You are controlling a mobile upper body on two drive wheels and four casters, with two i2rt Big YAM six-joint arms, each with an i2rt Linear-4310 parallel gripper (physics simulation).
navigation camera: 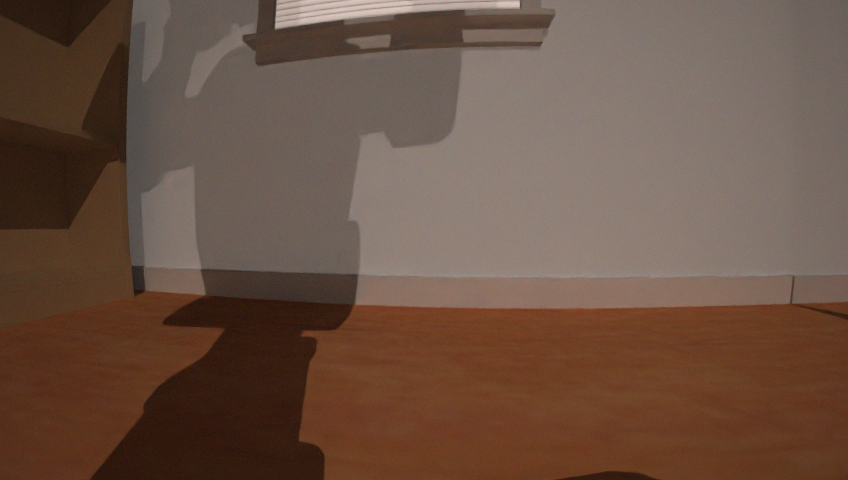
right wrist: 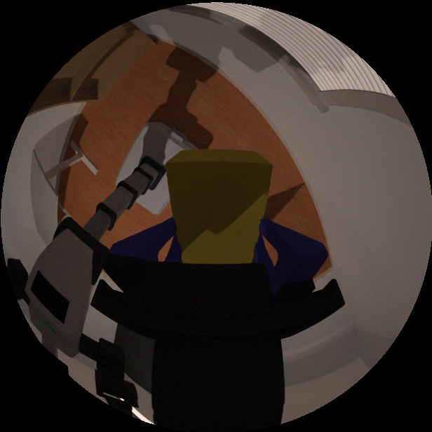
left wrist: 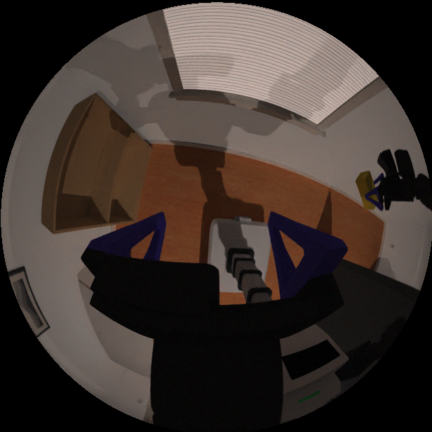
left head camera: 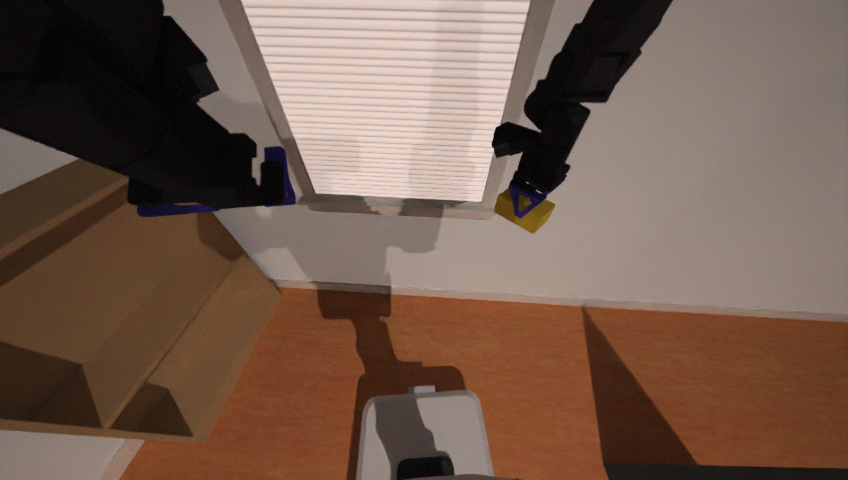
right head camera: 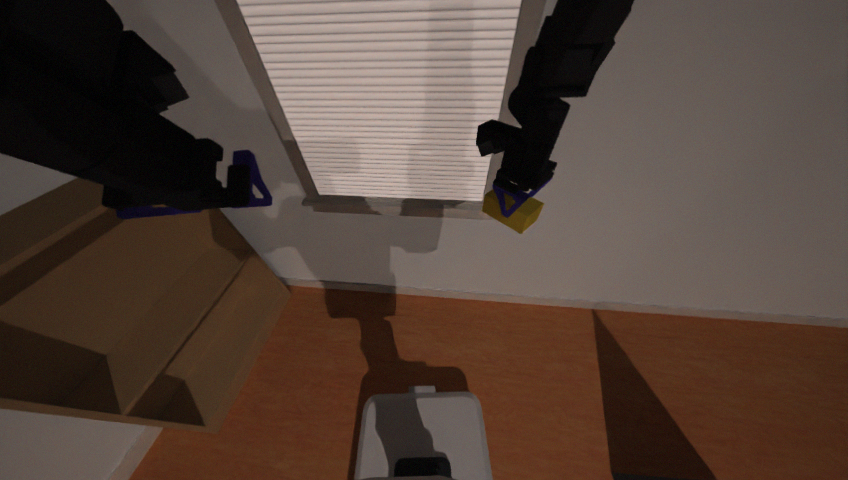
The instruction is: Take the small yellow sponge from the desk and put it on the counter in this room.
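The small yellow sponge is held up in the air in front of the wall, right of the window. My right gripper is shut on it, one finger on each side. My left gripper is open, with nothing between its fingers, high above the robot's base. The counter cannot be made out for certain; a large dark block shows at the lower right of the left wrist view, and its edge at the bottom right of the left head view.
A brown shelf unit stands at the left by the wall. The wall with a blind-covered window is ahead, above the orange floor. The robot's light base is at the bottom.
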